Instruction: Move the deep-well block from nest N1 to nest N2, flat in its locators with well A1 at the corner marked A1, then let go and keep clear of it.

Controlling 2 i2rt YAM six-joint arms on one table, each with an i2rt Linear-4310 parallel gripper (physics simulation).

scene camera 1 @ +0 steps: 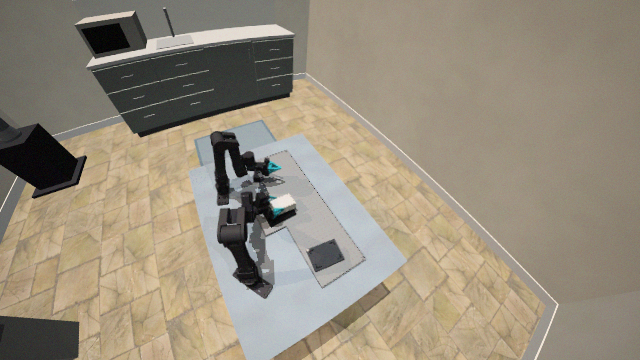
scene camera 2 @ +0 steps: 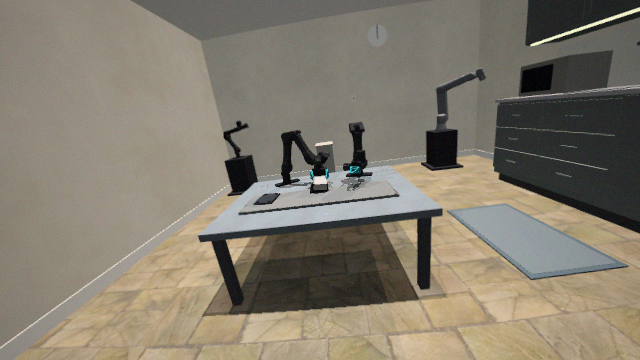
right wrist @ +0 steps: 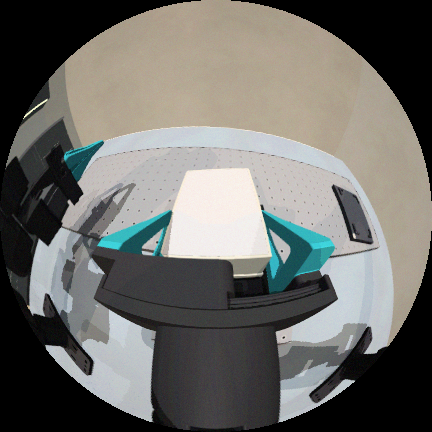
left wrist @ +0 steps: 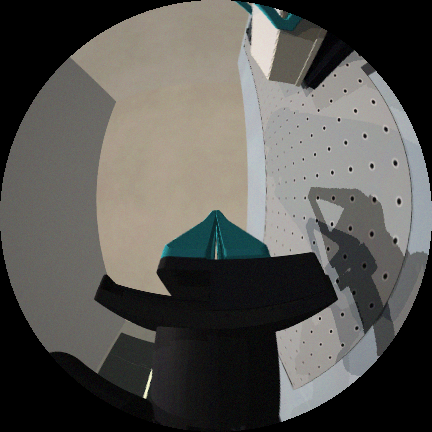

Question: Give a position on a grey perforated plate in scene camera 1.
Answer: At 314, 224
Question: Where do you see a white block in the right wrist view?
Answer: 216, 214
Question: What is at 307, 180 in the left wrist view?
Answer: A grey perforated plate.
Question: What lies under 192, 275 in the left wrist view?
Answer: My left gripper.
